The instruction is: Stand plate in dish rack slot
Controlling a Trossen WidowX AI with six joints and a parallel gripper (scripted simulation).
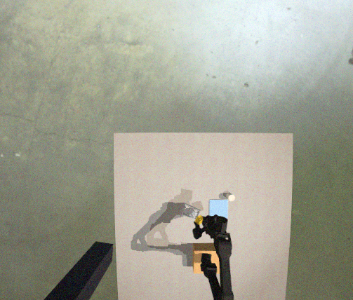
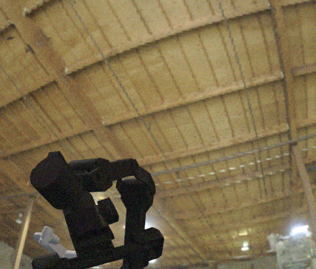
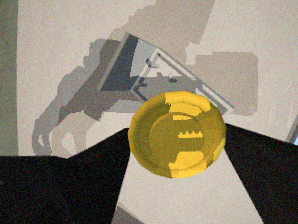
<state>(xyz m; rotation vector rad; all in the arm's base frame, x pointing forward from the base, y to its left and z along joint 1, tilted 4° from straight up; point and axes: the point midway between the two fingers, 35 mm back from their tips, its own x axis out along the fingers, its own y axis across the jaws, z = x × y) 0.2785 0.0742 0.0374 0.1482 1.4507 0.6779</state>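
Right now my gripper tip is 10 mm short of the grey dish rack, 40 mm to the right of it and 80 mm above it. From my gripper tip the other things lie so: yellow plate: 10 mm above; then blue spoon: 70 mm behind, 180 mm to the right, 100 mm below; then light blue mat: 30 mm ahead, 160 mm to the right, 100 mm below.
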